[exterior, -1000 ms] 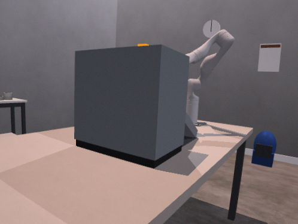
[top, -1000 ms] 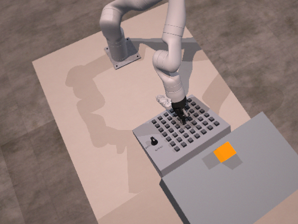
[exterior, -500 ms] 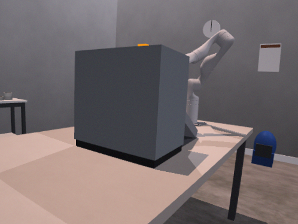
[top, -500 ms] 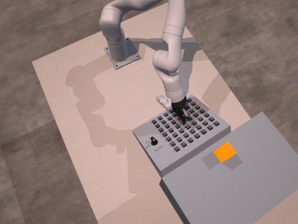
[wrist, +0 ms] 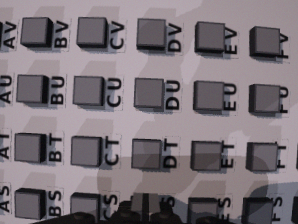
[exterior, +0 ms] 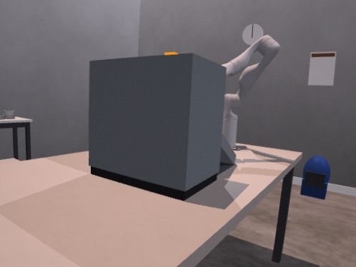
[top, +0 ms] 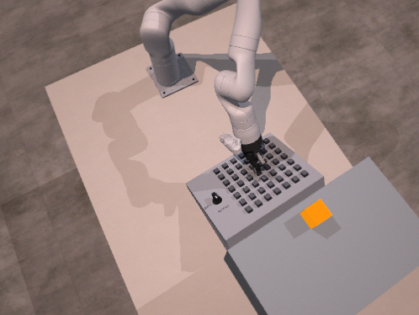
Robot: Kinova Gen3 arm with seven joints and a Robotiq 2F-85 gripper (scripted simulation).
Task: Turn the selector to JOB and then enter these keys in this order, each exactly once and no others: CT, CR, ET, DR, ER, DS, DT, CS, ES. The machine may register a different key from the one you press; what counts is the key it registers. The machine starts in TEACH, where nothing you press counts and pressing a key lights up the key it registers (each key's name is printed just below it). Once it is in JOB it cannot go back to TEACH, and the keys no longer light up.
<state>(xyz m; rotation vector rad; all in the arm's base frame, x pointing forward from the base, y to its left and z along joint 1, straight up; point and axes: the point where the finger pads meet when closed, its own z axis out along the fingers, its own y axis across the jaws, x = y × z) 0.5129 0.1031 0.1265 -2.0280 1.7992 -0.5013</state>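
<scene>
Right now my hand is 3 cm short of the black selector knob, 16 cm to the left of it and 1 cm above it. Also, from my hand: sloped keypad panel: 4 cm ahead, 4 cm to the right, 6 cm below.
</scene>
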